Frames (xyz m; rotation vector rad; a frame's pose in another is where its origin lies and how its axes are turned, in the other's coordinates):
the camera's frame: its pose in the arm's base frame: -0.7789 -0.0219 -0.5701 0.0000 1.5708 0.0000
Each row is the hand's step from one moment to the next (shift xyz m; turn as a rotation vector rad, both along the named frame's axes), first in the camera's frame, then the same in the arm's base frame.
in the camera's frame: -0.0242 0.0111 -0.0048 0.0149 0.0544 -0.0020
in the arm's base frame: -0.0048 0.0111 0.0242 -0.0020 0.0544 -0.0149
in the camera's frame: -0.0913 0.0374 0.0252 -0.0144 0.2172 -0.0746
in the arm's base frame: 0.0252 0.0374 0.0913 -0.0746 0.2172 0.0144
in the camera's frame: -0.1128 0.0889 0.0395 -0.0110 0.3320 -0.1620
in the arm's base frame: 0.0395 0.0889 0.1128 -0.1620 0.3320 0.0110
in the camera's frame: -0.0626 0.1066 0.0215 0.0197 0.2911 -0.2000
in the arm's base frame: 0.0215 0.1066 0.0626 -0.2000 0.2911 -0.0197
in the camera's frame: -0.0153 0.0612 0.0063 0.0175 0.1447 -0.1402
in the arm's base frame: 0.0063 0.0612 0.0153 -0.1402 0.1447 -0.0175
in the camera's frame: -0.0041 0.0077 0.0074 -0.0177 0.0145 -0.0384
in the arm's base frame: 0.0074 0.0077 0.0041 -0.0384 0.0145 0.0177
